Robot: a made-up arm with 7 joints.
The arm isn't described. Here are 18 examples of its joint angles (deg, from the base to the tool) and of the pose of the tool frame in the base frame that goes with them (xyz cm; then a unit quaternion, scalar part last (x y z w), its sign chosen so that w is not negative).
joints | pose
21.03 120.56 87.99 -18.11 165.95 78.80 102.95 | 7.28 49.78 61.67 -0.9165 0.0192 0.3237 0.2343
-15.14 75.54 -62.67 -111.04 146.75 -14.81 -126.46 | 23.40 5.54 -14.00 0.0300 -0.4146 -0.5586 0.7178
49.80 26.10 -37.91 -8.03 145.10 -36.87 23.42 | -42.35 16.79 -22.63 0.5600 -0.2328 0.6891 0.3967
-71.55 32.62 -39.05 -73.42 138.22 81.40 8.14 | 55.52 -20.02 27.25 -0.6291 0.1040 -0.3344 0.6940
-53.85 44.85 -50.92 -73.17 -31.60 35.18 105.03 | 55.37 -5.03 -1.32 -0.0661 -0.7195 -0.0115 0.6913
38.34 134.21 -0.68 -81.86 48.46 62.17 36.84 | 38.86 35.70 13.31 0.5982 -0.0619 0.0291 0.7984
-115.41 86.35 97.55 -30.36 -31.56 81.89 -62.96 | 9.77 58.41 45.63 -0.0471 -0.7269 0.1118 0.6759
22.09 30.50 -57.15 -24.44 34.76 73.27 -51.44 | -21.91 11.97 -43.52 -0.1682 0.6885 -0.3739 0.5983
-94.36 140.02 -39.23 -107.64 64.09 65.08 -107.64 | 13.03 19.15 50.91 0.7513 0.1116 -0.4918 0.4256
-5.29 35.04 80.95 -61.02 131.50 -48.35 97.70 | 7.97 51.28 -3.16 0.3831 0.3534 -0.1142 0.8458
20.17 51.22 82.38 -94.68 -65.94 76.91 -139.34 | 1.07 50.89 24.32 0.1441 0.8137 -0.1035 0.5535
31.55 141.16 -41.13 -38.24 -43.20 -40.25 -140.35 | 21.22 50.93 49.28 0.3659 -0.3872 0.5615 0.6332
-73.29 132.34 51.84 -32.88 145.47 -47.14 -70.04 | -34.49 31.81 54.06 0.0136 0.7483 -0.5164 0.4161
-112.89 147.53 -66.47 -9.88 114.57 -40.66 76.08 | -25.55 51.96 25.14 -0.0013 0.8165 -0.1484 0.5579
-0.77 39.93 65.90 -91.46 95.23 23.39 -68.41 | 15.67 42.93 18.33 0.2649 -0.8097 0.0783 0.5178
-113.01 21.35 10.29 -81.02 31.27 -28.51 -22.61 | 22.35 -16.91 61.68 0.1193 0.9413 0.0210 0.3151
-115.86 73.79 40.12 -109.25 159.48 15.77 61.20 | -16.76 25.27 48.80 -0.7749 -0.0719 -0.6254 0.0569
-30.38 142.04 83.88 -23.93 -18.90 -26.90 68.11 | -18.51 26.46 67.92 -0.3191 0.9338 0.0825 0.1397
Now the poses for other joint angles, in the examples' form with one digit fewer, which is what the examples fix.
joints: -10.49 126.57 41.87 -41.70 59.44 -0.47 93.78
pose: 11.9 32.9 65.5 -0.298 -0.933 0.153 0.132
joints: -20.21 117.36 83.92 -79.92 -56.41 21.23 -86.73
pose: -9.8 23.5 68.2 0.873 0.372 0.291 0.123
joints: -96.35 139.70 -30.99 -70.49 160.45 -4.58 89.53
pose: -8.7 34.2 58.6 0.870 0.470 -0.070 0.131
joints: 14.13 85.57 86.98 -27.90 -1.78 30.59 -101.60
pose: 1.7 61.8 26.2 0.597 0.231 -0.124 0.758
